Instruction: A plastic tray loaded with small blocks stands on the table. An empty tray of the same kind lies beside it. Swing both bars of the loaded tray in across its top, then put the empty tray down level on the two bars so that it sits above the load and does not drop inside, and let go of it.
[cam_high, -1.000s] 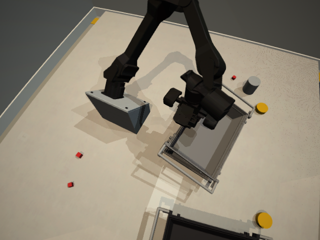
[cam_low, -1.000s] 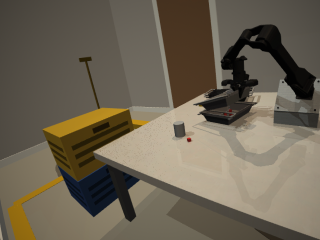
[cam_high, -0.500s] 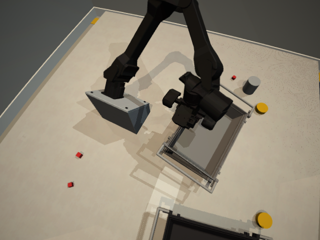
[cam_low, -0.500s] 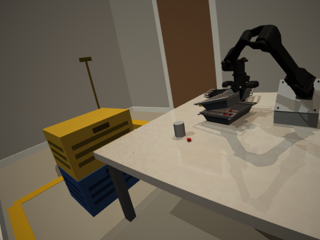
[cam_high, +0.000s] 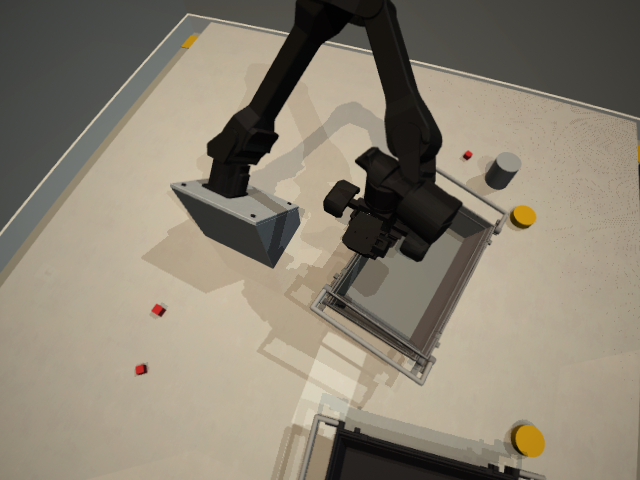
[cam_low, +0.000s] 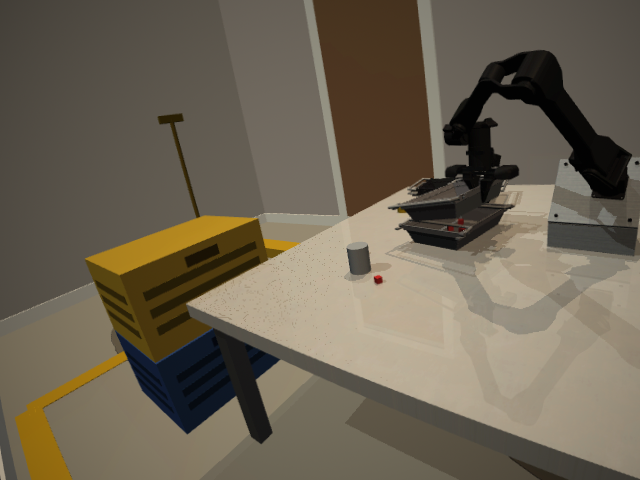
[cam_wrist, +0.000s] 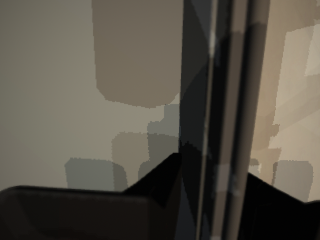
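My gripper tip is now 8 cm short of the empty tray, 1 cm to the left of it and 2 cm below it. Also, from my gripper tip: red block (9 cm ahead, 37 cm to the left, 10 cm below).
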